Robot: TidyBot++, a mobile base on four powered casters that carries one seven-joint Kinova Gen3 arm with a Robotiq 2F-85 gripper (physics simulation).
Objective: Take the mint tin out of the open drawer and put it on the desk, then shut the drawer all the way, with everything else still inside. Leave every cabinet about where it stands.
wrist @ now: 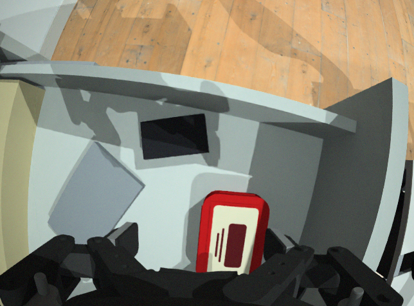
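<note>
The mint tin [236, 200], red with a cream label and dark red markings, lies flat on the floor of the open drawer [395, 150], at the lower middle of the wrist view. My gripper [200, 240] is open above the drawer. The tin shows between its two fingers, close to the right finger, with the left finger well apart from it. The tin's lower end is hidden behind the gripper body. The desk does not show.
A black block [175, 136] lies in the drawer near the side wall [190, 85]. A grey-blue flat box [95, 192] lies left of it, near the cream-yellow end panel [15, 170]. The taller grey front panel stands at the right. Wooden floor [240, 50] shows beyond the side wall.
</note>
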